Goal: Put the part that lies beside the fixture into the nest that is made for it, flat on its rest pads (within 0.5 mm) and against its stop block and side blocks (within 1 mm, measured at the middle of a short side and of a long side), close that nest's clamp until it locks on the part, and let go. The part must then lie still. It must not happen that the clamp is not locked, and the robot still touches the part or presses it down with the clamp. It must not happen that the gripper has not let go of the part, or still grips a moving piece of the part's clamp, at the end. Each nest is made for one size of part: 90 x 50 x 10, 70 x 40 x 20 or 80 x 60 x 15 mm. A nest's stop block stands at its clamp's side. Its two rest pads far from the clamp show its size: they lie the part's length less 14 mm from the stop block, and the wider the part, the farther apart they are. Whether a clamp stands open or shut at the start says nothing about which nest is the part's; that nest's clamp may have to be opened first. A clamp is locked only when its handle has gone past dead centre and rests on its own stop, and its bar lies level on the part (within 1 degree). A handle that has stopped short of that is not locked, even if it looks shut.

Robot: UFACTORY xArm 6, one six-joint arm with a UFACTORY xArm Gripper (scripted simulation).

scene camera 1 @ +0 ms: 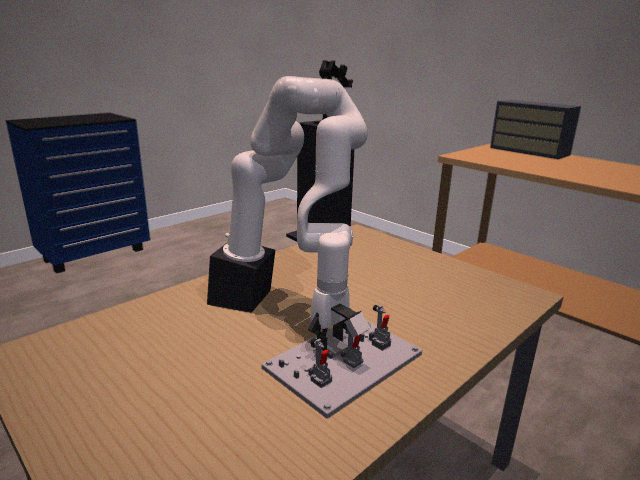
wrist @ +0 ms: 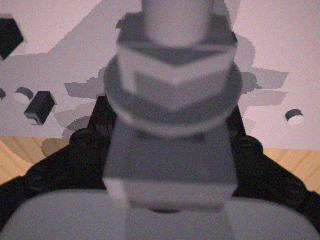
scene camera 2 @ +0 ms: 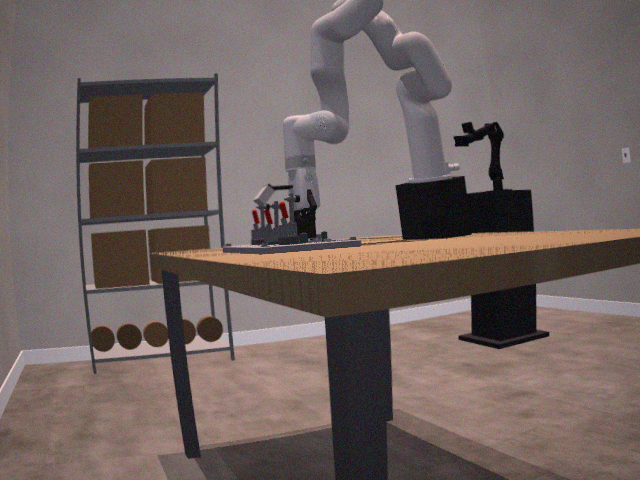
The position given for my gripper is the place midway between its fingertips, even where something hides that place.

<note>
In view: my gripper (scene camera 1: 329, 344) and a grey fixture plate (scene camera 1: 348, 383).
My gripper also shows in the wrist view (wrist: 167, 95) and in scene camera 2 (scene camera 2: 305, 238). The grey fixture plate is seen too in the wrist view (wrist: 66, 55) and in scene camera 2 (scene camera 2: 316, 245).
</note>
